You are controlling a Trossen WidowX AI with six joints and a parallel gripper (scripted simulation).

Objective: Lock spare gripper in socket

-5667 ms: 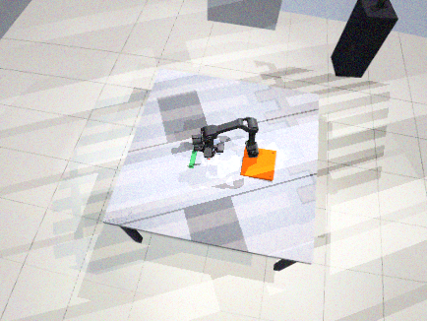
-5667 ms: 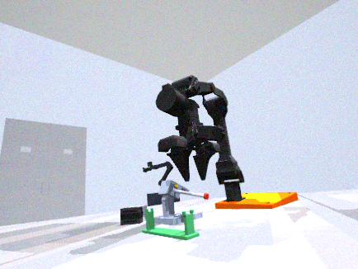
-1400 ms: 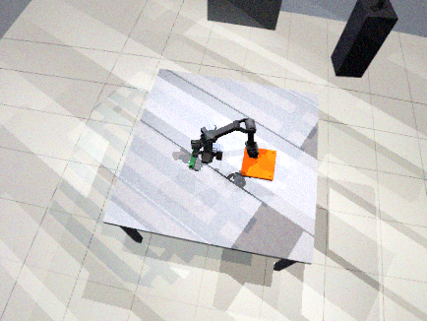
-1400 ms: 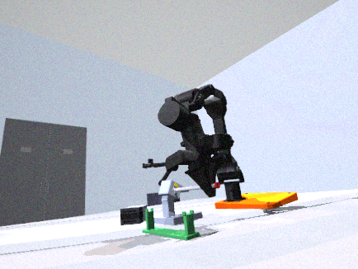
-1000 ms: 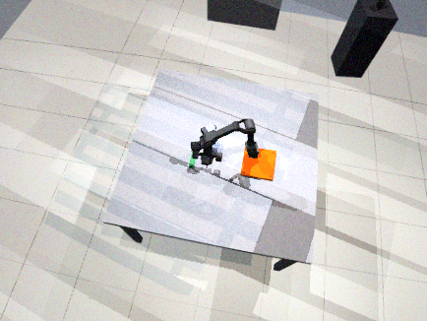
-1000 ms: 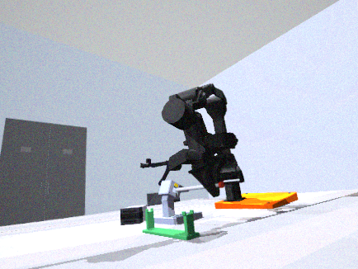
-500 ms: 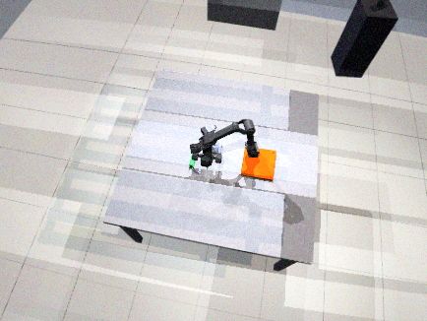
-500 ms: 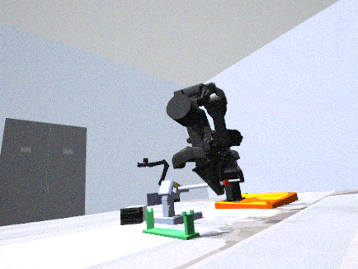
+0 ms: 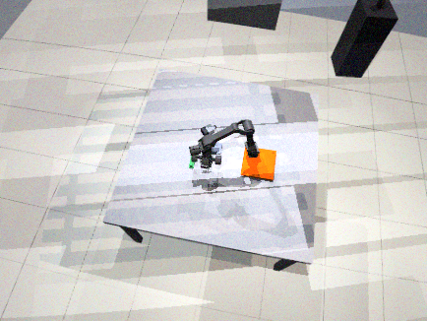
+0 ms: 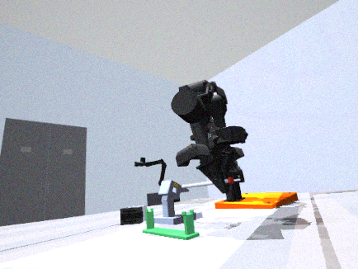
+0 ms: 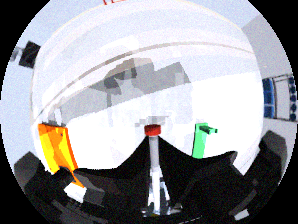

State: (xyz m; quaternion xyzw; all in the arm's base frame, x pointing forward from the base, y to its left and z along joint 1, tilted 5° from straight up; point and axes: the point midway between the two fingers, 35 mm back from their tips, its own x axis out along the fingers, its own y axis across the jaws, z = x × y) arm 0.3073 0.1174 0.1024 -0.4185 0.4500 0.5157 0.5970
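The green rack lies 100 mm ahead of my gripper tip, 90 mm to the right of it and 40 mm below it. Also, from my gripper tip: spare gripper: 10 mm behind, 320 mm to the right, 40 mm below; grey mount: 30 mm behind, 170 mm to the right, 10 mm below.
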